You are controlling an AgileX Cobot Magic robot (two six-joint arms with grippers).
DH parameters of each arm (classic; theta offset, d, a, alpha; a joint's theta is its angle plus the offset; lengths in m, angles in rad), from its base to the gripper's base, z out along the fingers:
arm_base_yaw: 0 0.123 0 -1.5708
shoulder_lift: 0.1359 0 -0.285 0
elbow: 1.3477 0 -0.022 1.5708
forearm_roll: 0 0.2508 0 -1.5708
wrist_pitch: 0 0 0.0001 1.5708
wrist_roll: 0 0.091 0 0
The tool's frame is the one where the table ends.
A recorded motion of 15 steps. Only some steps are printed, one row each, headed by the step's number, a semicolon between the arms.
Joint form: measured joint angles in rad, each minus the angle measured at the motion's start. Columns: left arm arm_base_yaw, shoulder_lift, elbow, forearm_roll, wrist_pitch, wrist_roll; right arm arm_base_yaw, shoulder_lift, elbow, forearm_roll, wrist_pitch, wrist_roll.
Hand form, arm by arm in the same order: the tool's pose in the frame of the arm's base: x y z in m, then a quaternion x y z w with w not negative. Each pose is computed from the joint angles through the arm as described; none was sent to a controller.
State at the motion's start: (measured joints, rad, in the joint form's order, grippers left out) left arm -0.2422 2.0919 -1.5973 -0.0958 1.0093 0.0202; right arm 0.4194 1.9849 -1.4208 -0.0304 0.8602 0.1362
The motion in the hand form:
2: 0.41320 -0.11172 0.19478 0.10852 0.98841 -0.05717 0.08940; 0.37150 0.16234 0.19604 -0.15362 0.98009 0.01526 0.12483
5: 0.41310 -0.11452 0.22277 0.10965 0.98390 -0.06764 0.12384; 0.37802 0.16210 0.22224 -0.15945 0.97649 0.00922 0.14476
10: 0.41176 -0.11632 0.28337 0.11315 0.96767 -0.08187 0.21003; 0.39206 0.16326 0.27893 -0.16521 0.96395 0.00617 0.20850
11: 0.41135 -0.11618 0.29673 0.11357 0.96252 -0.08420 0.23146; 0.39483 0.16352 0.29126 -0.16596 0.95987 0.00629 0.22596
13: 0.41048 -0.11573 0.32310 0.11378 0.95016 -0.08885 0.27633; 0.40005 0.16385 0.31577 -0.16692 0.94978 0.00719 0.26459
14: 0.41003 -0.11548 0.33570 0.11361 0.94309 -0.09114 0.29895; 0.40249 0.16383 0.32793 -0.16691 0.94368 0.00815 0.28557
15: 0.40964 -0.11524 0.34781 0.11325 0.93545 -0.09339 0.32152; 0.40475 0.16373 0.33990 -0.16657 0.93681 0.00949 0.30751
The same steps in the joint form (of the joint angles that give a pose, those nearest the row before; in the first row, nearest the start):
2: -0.0030 -0.0243 -0.0176 -0.0087 0.0050 0.0000; 0.0006 -0.0137 -0.0364 -0.0151 0.0345 -0.0031
5: -0.0072 -0.0688 -0.0515 -0.0203 0.0116 0.0000; -0.0022 -0.0306 -0.1142 -0.0367 0.0935 -0.0117
10: -0.0114 -0.1542 -0.1357 -0.0248 0.0033 0.0000; -0.0063 -0.0489 -0.2971 -0.0707 0.1702 -0.0285
11: -0.0116 -0.1707 -0.1563 -0.0237 -0.0039 0.0000; -0.0069 -0.0508 -0.3377 -0.0781 0.1778 -0.0320
13: -0.0118 -0.2001 -0.1996 -0.0214 -0.0249 0.0000; -0.0082 -0.0528 -0.4184 -0.0931 0.1822 -0.0392
14: -0.0119 -0.2126 -0.2214 -0.0203 -0.0382 0.0000; -0.0093 -0.0531 -0.4581 -0.1002 0.1790 -0.0427
15: -0.0120 -0.2236 -0.2431 -0.0191 -0.0534 0.0000; -0.0105 -0.0532 -0.4965 -0.1069 0.1718 -0.0459

